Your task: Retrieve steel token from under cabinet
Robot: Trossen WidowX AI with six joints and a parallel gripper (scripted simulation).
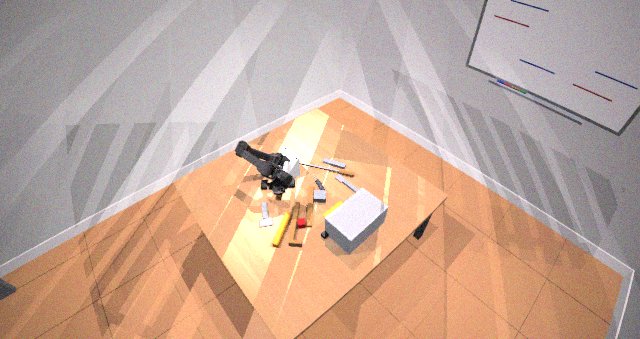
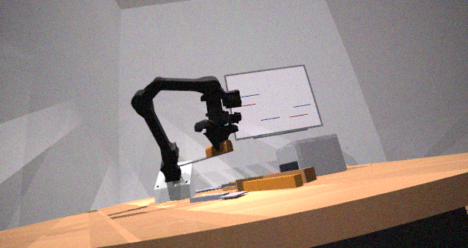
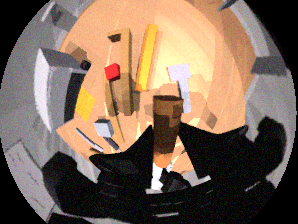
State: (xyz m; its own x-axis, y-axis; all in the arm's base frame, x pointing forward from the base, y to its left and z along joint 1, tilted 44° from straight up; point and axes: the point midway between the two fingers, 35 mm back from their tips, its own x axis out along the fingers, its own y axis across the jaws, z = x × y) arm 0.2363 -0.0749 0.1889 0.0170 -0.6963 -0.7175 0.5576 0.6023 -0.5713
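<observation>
Right now my gripper tip is 130 mm short of the orange bar, 80 mm to the left of it and 130 mm above it. The rest, counted from my gripper tip: thin wooden stick: 90 mm ahead, 140 mm to the left, 140 mm below; then red block: 170 mm ahead, 20 mm to the left, 130 mm below; then grey block: 80 mm ahead, 230 mm to the left, 130 mm below.
</observation>
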